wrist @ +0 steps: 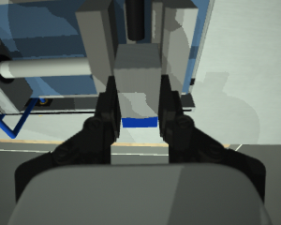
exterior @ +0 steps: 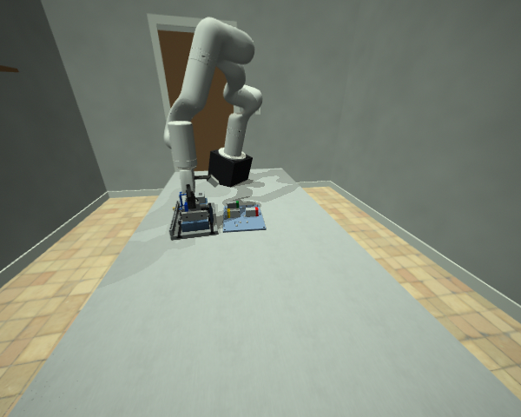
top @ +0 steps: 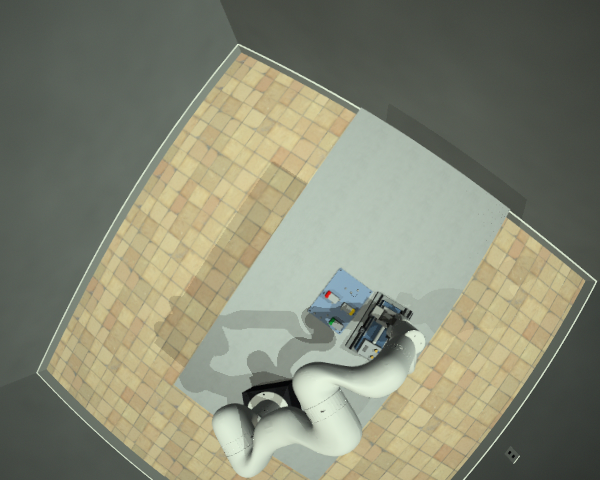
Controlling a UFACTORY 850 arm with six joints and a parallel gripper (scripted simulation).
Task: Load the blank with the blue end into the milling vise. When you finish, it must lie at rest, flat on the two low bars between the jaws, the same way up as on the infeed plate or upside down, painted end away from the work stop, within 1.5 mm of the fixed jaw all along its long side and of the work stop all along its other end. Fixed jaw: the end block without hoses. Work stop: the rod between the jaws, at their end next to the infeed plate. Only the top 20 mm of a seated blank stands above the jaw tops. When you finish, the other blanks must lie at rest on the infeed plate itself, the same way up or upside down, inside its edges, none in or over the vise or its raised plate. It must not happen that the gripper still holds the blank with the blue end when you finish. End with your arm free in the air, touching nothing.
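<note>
Right now my hand is 5 cm to the right of the black rod and 4 cm above it. From my hand the other things lie so: green-ended blank 19 cm to the left, 15 cm behind, 10 cm below; then yellow-ended blank 18 cm to the left, 10 cm below, 6 cm behind; then vise 9 cm below, 7 cm behind, 1 cm to the left.
</note>
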